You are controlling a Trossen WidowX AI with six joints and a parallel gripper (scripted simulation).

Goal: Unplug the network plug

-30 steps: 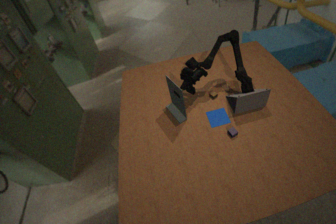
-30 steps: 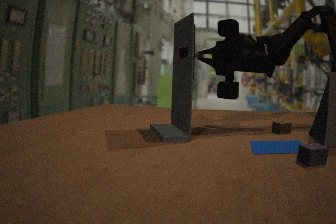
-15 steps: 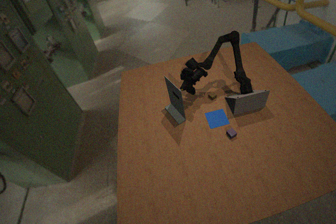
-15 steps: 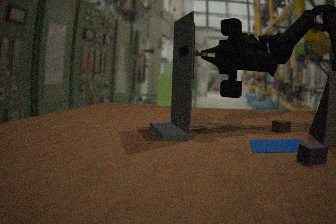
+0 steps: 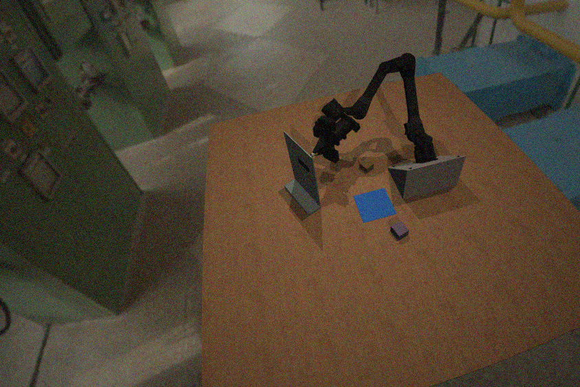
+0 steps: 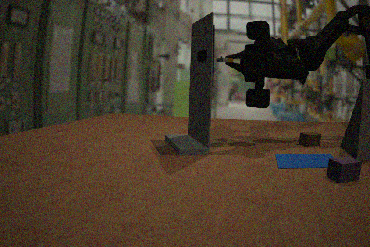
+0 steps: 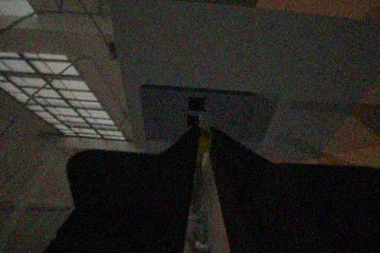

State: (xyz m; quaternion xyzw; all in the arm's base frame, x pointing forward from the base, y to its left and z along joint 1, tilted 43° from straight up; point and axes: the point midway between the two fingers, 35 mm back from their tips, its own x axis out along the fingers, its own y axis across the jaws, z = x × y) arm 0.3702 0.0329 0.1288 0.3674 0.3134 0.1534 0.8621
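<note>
Now: gripper tip 18 cm past the blue marked square, 17 cm above it and 13 cm to the right of it. Round my gripper tip: grey upright panel (6 cm below, 5 cm ahead, 4 cm to the left); then dark brown cube (20 cm behind, 16 cm below, 5 cm to the right); then network plug (right at my gripper tip).
</note>
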